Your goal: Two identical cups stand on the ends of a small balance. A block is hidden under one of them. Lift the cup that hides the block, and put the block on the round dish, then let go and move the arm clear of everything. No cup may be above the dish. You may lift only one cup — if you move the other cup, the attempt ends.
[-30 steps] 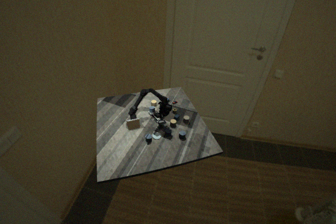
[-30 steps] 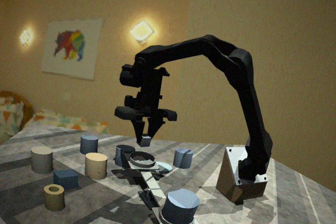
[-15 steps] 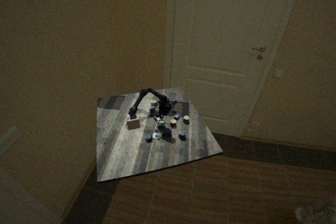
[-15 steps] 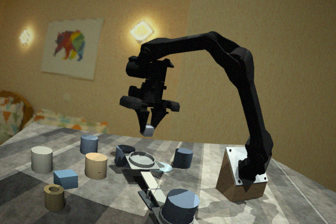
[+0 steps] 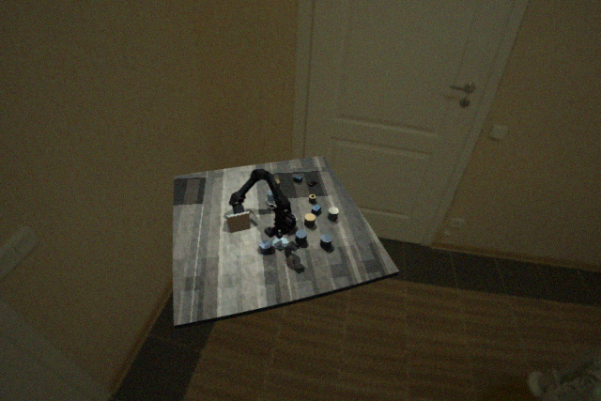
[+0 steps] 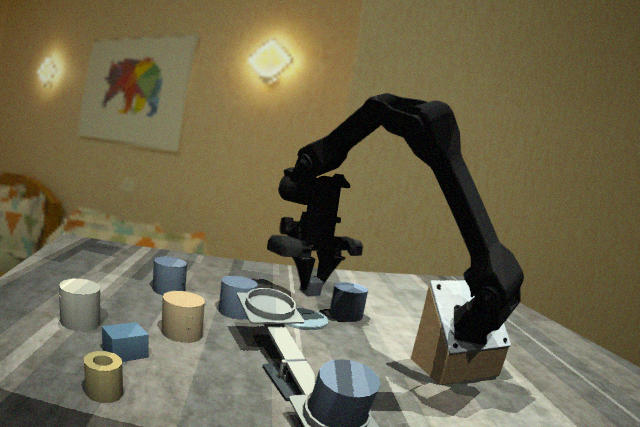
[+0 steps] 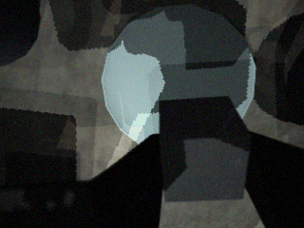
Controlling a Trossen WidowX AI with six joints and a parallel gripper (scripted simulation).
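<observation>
My gripper tip is now 10 mm short of the pale round dish and 70 mm above it. Also, from my gripper tip: balance beam (40 mm ahead, 260 mm to the left, 30 mm below); grey block (10 mm above); balance (40 mm ahead, 260 mm to the left, 40 mm below).
</observation>
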